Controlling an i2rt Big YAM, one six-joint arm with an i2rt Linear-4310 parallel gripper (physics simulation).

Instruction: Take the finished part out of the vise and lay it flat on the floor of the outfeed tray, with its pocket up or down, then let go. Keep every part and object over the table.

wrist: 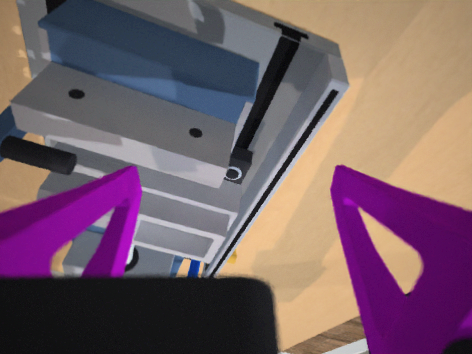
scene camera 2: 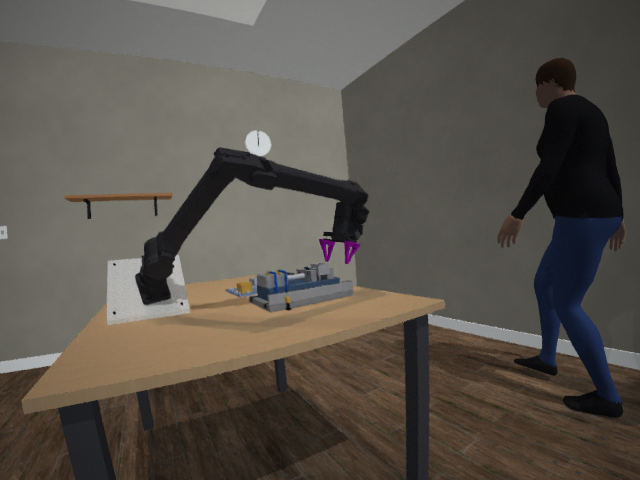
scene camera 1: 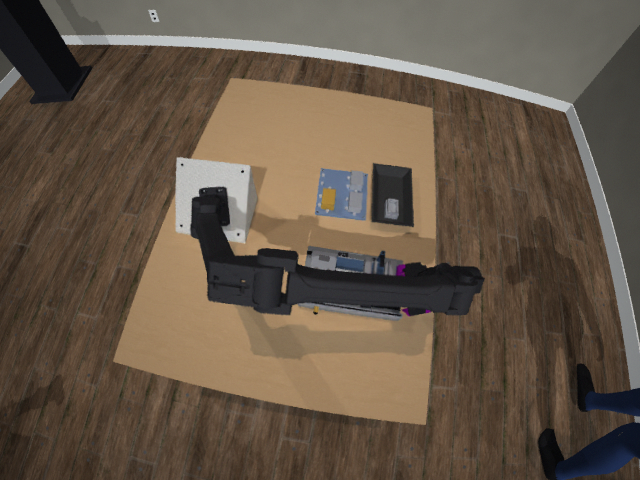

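Seen in the pictures: gripper, fingertip midpoint: (wrist: 236, 178) (scene camera 2: 336, 262); arm's base, link origin: (scene camera 2: 152, 287) (scene camera 1: 215, 206).
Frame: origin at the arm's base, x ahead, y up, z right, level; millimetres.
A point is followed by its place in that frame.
The vise (scene camera 1: 323, 260) {x 336, y 12, z 172 mm} (scene camera 2: 315, 296) {x 419, y -62, z 302 mm} (wrist: 150, 52) {x 559, y -31, z 216 mm} has a grey base and blue body. In the wrist view a grey jaw plate (wrist: 135, 127) {x 539, y 4, z 219 mm} with two dark holes crosses it. Next to that plate, a light grey part (wrist: 175, 239) {x 475, y 24, z 246 mm} with a shallow recess on top appears to sit between the jaws, partly hidden by the left finger. My gripper (scene camera 1: 408, 290) {x 545, y 29, z 270 mm} (scene camera 2: 337, 261) {x 545, y 29, z 270 mm} (wrist: 236, 178) {x 545, y 29, z 270 mm} is open and empty, its magenta fingertips pointing down above the vise's far end. The black outfeed tray (scene camera 1: 377, 193) {x 523, y -63, z -110 mm} lies beyond the vise in scene camera 1, with a light grey part (scene camera 1: 391, 208) {x 564, y -51, z -45 mm} inside.
A blue plate (scene camera 1: 338, 177) {x 390, y -75, z -179 mm} beside the tray carries a yellow block (scene camera 1: 328, 199) {x 353, y -40, z -62 mm} and grey blocks (scene camera 1: 355, 202) {x 441, y -40, z -55 mm}. A black handle (wrist: 40, 155) {x 510, y 10, z 169 mm} sticks out at the vise's side. My arm spans the vise. A person (scene camera 2: 578, 165) stands beyond the table's edge.
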